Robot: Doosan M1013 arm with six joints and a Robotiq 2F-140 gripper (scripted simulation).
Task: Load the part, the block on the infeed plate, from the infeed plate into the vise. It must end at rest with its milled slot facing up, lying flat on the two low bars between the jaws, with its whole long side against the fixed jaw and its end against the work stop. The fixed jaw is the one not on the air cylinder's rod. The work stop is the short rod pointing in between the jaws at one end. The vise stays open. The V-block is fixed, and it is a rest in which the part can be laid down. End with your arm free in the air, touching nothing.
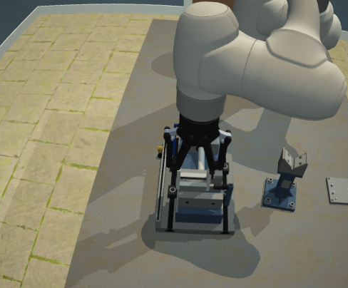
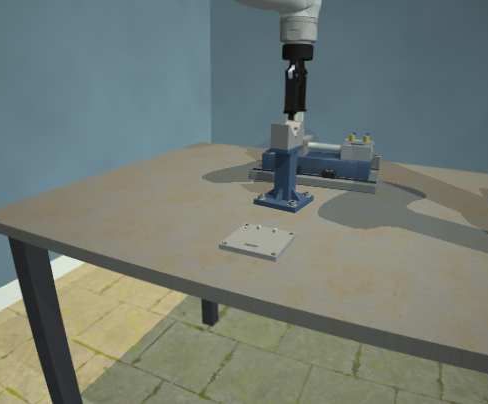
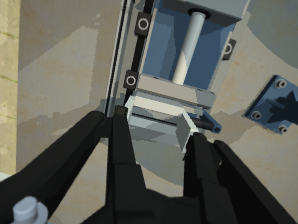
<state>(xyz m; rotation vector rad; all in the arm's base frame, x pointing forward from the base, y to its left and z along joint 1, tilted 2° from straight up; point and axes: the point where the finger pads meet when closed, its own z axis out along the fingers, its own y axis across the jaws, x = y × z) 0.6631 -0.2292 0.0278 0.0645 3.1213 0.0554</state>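
Right now my hand is 20 mm above the part. From my hand the other things lie so: work stop: 70 mm to the left, 30 mm below; then moving jaw: 30 mm behind, 20 mm to the left, 40 mm below; then fixed jaw: 30 mm ahead, 20 mm to the left, 40 mm below.
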